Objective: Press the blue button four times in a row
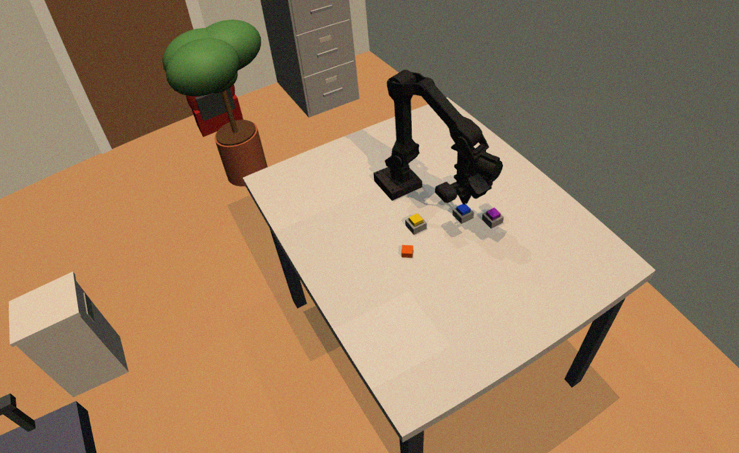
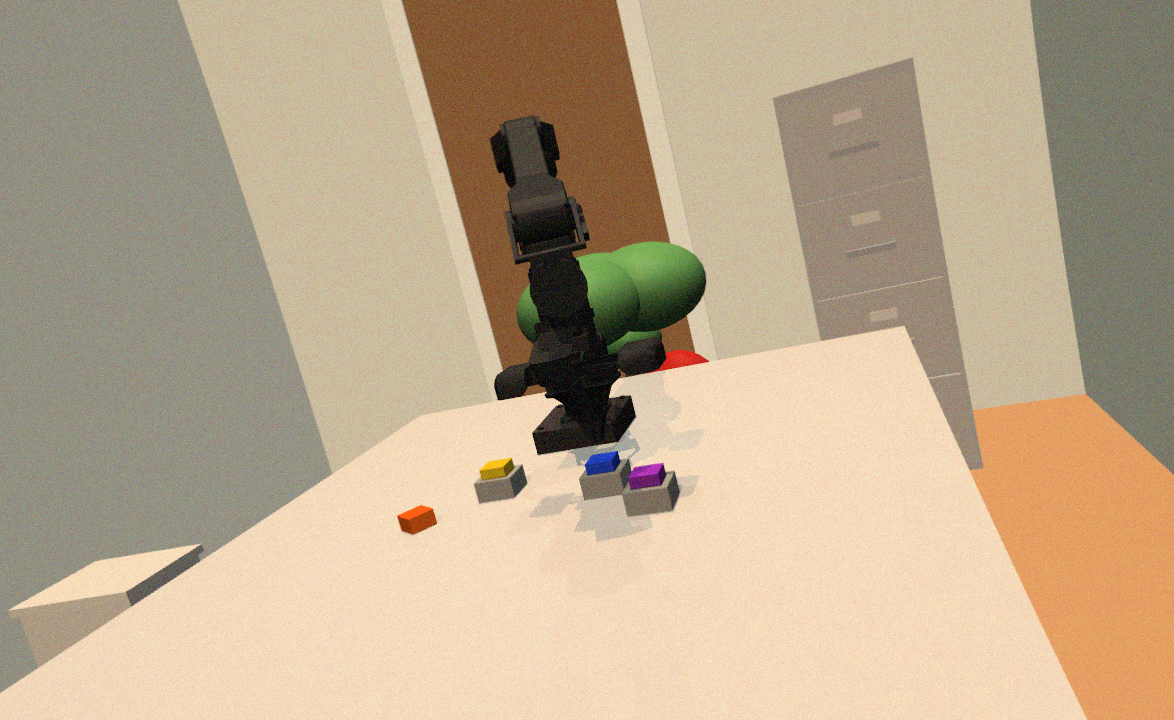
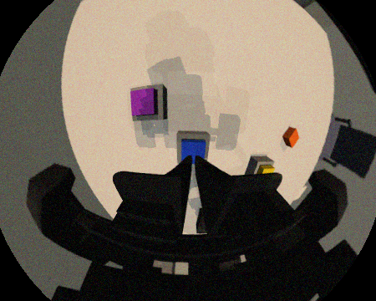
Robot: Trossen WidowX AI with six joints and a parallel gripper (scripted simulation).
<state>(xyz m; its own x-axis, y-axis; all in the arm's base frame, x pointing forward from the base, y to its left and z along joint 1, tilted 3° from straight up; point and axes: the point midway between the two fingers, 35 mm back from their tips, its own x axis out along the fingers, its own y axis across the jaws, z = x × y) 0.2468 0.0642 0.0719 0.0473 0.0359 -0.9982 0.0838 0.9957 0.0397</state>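
Now: the blue button 30 mm below my gripper tip. Also, from my gripper tip: purple button (70 mm ahead, 60 mm to the left, 30 mm below); then orange block (230 mm to the right, 50 mm below, 10 mm ahead); then yellow button (150 mm to the right, 60 mm behind, 30 mm below).
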